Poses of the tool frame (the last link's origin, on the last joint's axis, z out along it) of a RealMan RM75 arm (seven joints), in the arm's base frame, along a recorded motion.
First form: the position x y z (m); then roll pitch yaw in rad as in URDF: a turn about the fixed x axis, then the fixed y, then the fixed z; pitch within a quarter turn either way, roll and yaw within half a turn.
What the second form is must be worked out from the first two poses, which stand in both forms.
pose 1, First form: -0.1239 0.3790 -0.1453 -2.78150 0.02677 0.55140
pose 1, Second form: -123.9 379.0 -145.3 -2.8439 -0.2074 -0.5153
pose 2, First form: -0.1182 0.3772 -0.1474 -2.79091 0.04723 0.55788
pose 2, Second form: -118.2 377.2 -147.4 -2.8633 -0.2213 -0.5184
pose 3, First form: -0.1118 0.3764 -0.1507 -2.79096 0.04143 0.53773
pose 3, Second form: -111.8 376.4 -150.7 -2.8564 -0.2109 -0.5000
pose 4, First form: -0.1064 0.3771 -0.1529 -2.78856 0.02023 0.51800
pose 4, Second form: -106.4 377.1 -152.9 -2.8408 -0.1888 -0.4857
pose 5, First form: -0.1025 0.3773 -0.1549 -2.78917 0.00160 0.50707
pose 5, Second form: -102.5 377.3 -154.9 -2.8312 -0.1697 -0.4802
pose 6, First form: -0.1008 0.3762 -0.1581 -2.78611 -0.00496 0.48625
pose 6, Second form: -100.8 376.2 -158.1 -2.8224 -0.1592 -0.4615
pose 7, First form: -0.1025 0.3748 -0.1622 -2.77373 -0.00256 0.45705
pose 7, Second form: -102.5 374.8 -162.2 -2.8076 -0.1572 -0.4310
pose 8, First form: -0.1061 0.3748 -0.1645 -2.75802 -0.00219 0.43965
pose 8, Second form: -106.1 374.8 -164.5 -2.7906 -0.1581 -0.4120
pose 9, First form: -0.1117 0.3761 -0.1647 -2.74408 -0.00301 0.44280
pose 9, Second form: -111.7 376.1 -164.7 -2.7779 -0.1641 -0.4132
